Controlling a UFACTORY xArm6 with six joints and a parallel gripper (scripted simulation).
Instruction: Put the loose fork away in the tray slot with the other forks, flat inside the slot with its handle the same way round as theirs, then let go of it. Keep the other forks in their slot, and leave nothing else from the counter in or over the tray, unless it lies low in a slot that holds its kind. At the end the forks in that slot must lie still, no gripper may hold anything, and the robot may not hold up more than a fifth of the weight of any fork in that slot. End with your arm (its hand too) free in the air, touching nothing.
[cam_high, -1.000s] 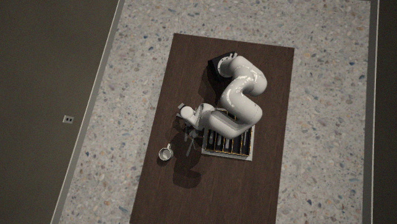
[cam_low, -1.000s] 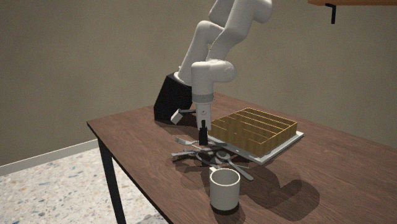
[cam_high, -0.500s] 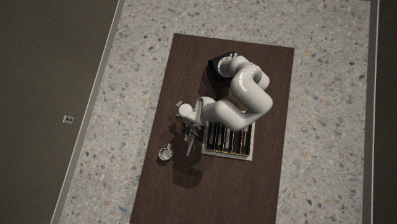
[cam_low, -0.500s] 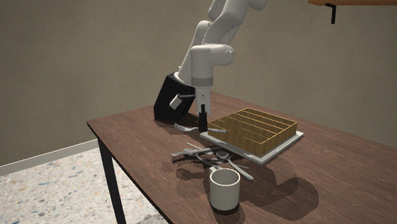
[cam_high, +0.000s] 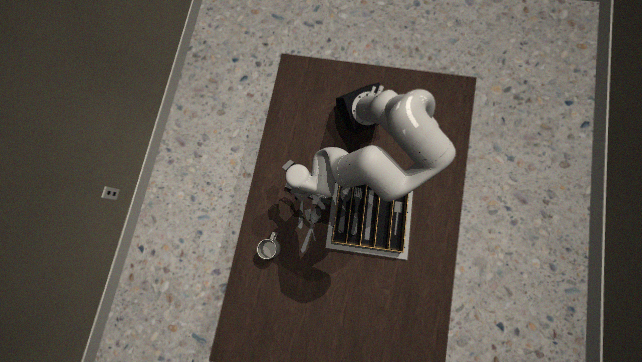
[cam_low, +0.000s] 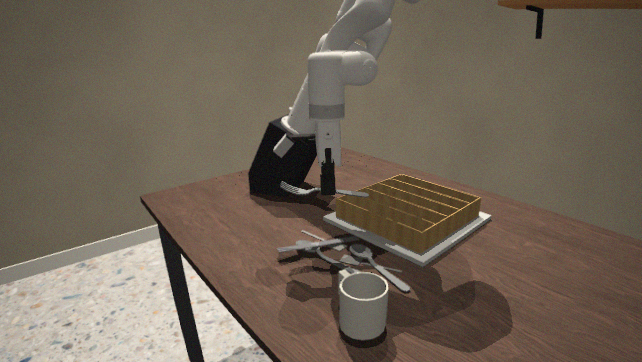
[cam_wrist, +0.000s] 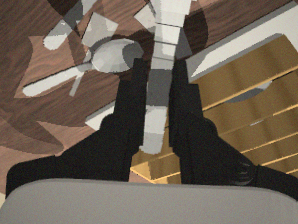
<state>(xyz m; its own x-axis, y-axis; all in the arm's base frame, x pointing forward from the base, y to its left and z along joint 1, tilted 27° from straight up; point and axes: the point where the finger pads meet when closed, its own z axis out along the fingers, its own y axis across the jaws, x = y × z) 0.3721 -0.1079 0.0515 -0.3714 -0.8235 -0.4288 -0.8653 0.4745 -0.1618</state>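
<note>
The wooden slotted tray lies 26 cm to the left of my hand, 11 cm below it and 3 cm behind it. From my hand the other things lie so: white mug (28 cm ahead, 12 cm below, 7 cm to the right).
</note>
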